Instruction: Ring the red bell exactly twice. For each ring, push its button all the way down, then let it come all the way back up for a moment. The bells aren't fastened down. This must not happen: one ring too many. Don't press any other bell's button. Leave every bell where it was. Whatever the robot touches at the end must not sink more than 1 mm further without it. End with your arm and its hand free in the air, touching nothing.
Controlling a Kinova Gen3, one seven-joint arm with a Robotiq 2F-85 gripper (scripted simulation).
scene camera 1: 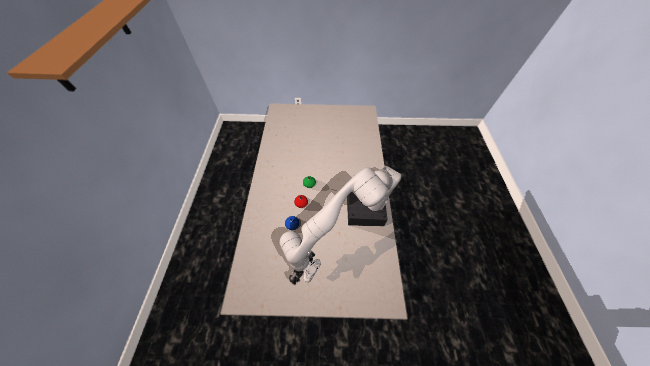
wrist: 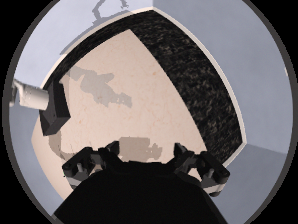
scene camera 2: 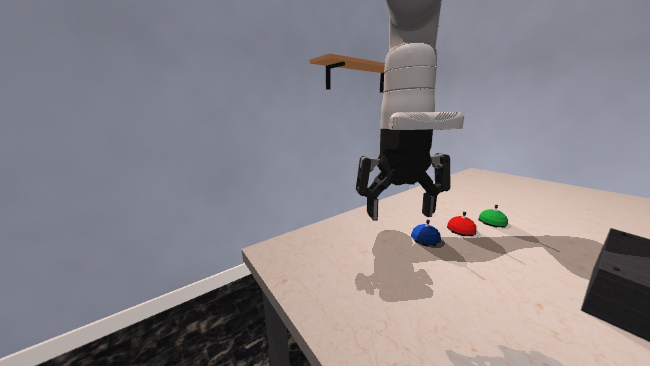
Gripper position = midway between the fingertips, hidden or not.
Note:
In view: my gripper (scene camera 2: pixel 400 217).
My gripper shows as well in the wrist view (wrist: pixel 146 148).

